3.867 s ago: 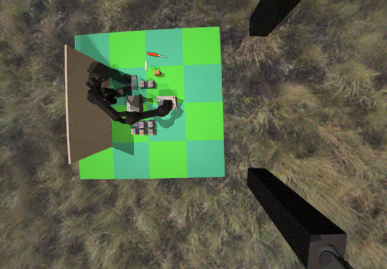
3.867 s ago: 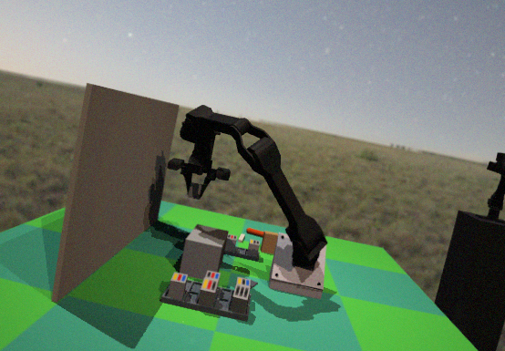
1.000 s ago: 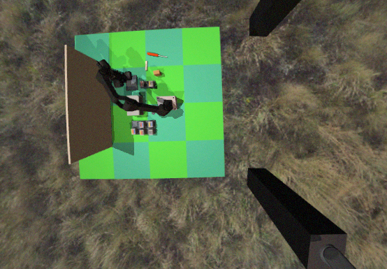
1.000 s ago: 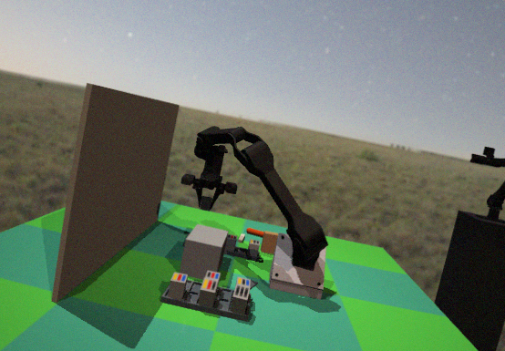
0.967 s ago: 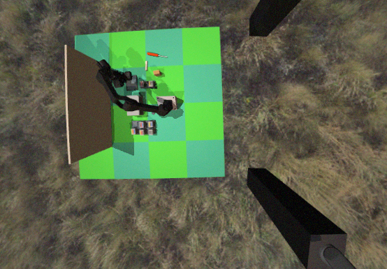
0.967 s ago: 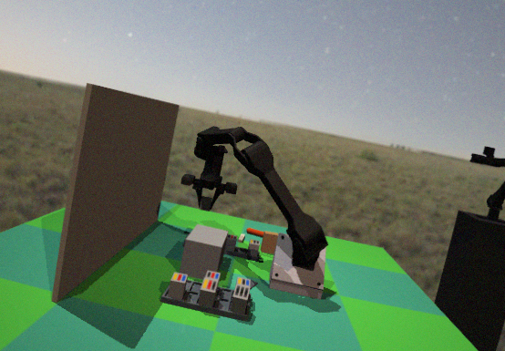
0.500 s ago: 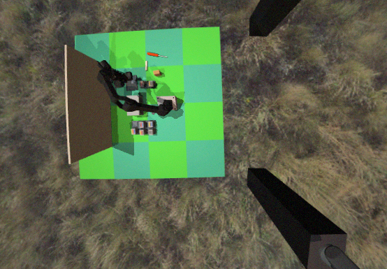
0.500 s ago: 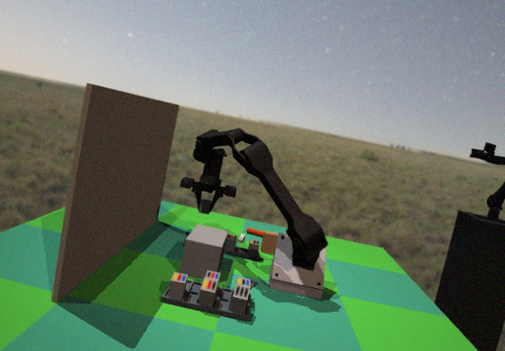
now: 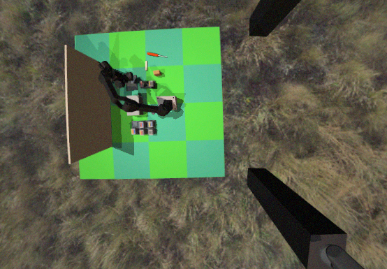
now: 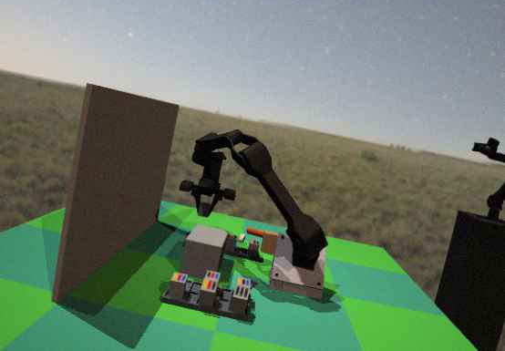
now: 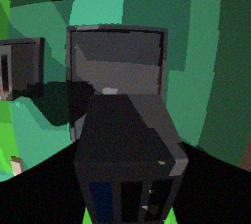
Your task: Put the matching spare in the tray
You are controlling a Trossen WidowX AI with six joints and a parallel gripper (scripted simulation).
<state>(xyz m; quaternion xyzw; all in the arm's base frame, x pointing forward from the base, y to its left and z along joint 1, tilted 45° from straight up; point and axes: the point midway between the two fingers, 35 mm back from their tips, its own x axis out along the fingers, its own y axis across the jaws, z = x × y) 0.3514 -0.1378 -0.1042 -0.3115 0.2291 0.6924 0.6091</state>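
My gripper tip is 100 mm above the dark grey tray, 10 mm to the right of it and 10 mm past it. Round my gripper tip: white cable tie bundle 150 mm to the right, 130 mm behind, 90 mm below; then mounted unit 210 mm to the left, 70 mm behind, 50 mm below; then orange-brown cardboard box 240 mm behind, 80 mm to the right, 60 mm below.
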